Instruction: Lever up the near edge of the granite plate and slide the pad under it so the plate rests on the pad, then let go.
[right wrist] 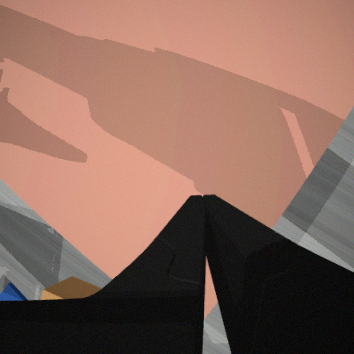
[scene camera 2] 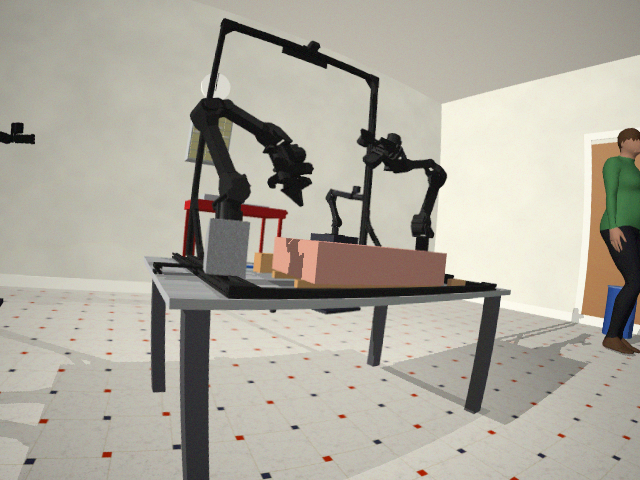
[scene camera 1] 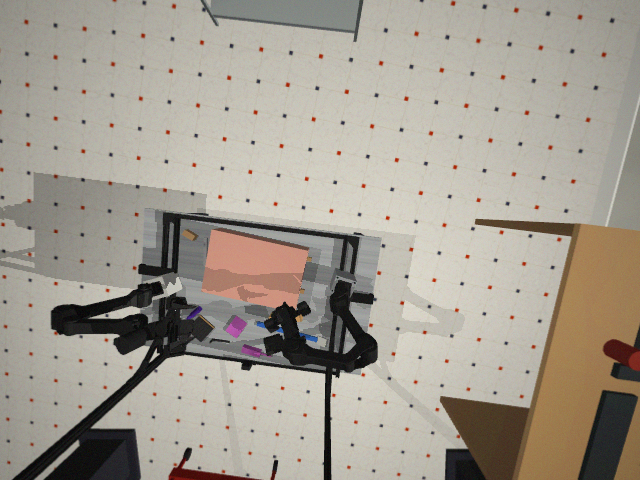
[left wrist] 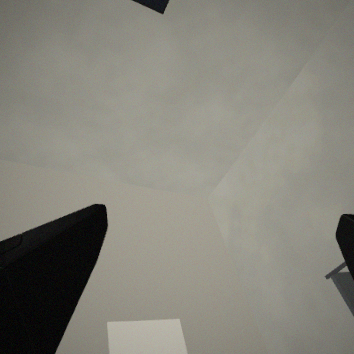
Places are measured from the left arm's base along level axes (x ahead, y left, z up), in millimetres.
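Pixels of known places: left gripper, between the fingertips: point(scene camera 2: 371, 133) point(scene camera 1: 195, 321) point(left wrist: 222, 220); right gripper, between the fingertips: point(right wrist: 201, 206) point(scene camera 2: 301, 206) point(scene camera 1: 284, 302); left arm's base, origin of its link: point(scene camera 1: 155, 288); right arm's base, origin of its link: point(scene camera 2: 227, 227) point(scene camera 1: 343, 286).
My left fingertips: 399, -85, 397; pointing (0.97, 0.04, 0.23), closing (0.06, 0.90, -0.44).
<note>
For each thing: its middle in the pictures, then the offset to it from my left fingertips, as dx, dy, dz.
- large salmon-pink slab, middle of its body: point(right wrist: 103, 50) point(scene camera 2: 359, 261) point(scene camera 1: 256, 269) +87, +44, -442
- magenta block, middle of its body: point(scene camera 1: 236, 327) -134, -240, -506
- second magenta piece, middle of its body: point(scene camera 1: 256, 352) -65, -398, -498
- dark block, middle of its body: point(scene camera 1: 200, 328) -319, -195, -502
- purple piece, middle of its body: point(scene camera 1: 190, 316) -352, -118, -500
- small tan block, middle of its body: point(scene camera 2: 456, 283) point(scene camera 1: 190, 234) -211, +294, -498
The granite plate, a large salmon-pink slab point(scene camera 1: 253, 258) point(scene camera 2: 379, 266) point(right wrist: 140, 100), lies over low tan pieces; their ends point(scene camera 1: 302, 290) point(scene camera 2: 305, 283) show at its side. A tan block point(scene camera 2: 262, 261) point(right wrist: 70, 289) stands by its near edge. Blue bar pieces point(scene camera 1: 310, 337) point(right wrist: 11, 293) lie near the right arm. Which piece is the pad, I cannot tell. My right gripper point(scene camera 1: 284, 305) point(scene camera 2: 301, 203) point(right wrist: 201, 206) is shut and empty, above the plate's near edge. My left gripper point(scene camera 2: 363, 147) point(left wrist: 222, 220) is open and empty, raised well away from the plate.
A magenta block point(scene camera 1: 235, 326) and a second magenta piece point(scene camera 1: 251, 350) lie nearer the front edge. A dark block point(scene camera 1: 202, 328) and a purple piece point(scene camera 1: 194, 312) lie near the left arm. A small tan block point(scene camera 1: 189, 235) point(scene camera 2: 456, 282) lies at the back left in scene camera 1. A black frame point(scene camera 2: 374, 103) surrounds the work area.
</note>
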